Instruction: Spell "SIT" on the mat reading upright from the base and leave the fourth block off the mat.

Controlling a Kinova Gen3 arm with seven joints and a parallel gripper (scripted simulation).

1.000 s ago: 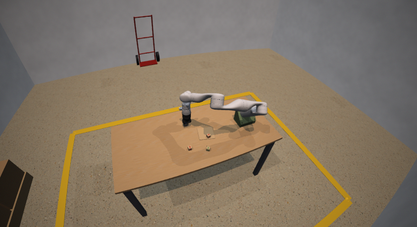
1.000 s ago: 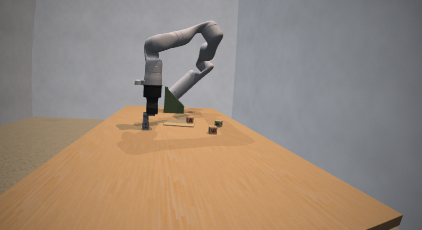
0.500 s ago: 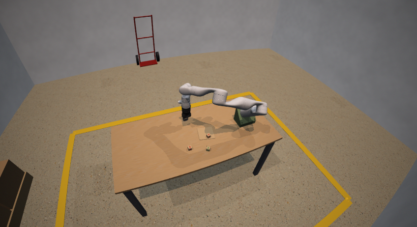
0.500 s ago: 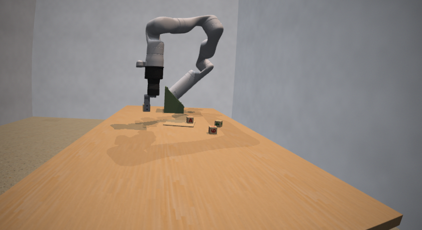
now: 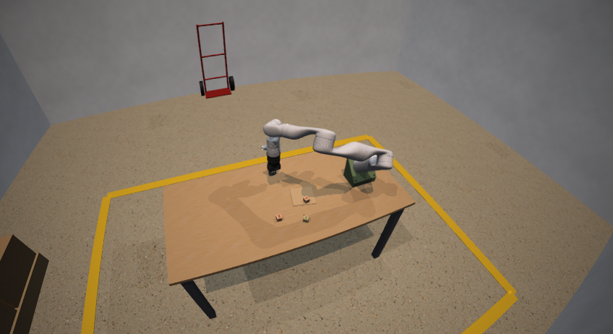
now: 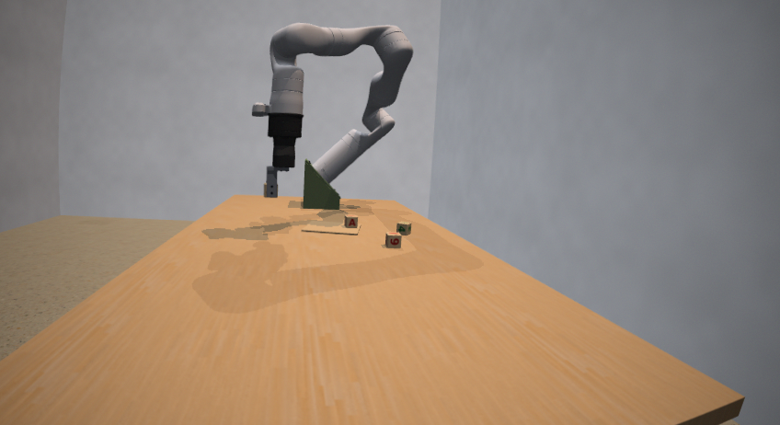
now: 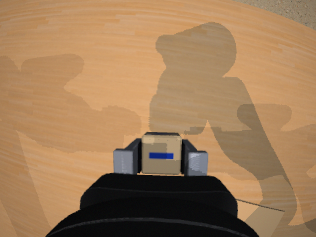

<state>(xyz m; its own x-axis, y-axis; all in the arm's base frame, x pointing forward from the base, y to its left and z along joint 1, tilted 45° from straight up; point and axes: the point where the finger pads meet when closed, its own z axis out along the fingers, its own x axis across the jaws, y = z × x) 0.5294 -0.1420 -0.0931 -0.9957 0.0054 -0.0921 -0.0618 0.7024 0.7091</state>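
The blue-marked block lies right at my hand. Round my hand: green-marked block 6 cm behind, 34 cm to the left, 10 cm below; then tan mat 13 cm behind, 16 cm to the left, 11 cm below; then E block 7 cm ahead, 27 cm to the left, 10 cm below.
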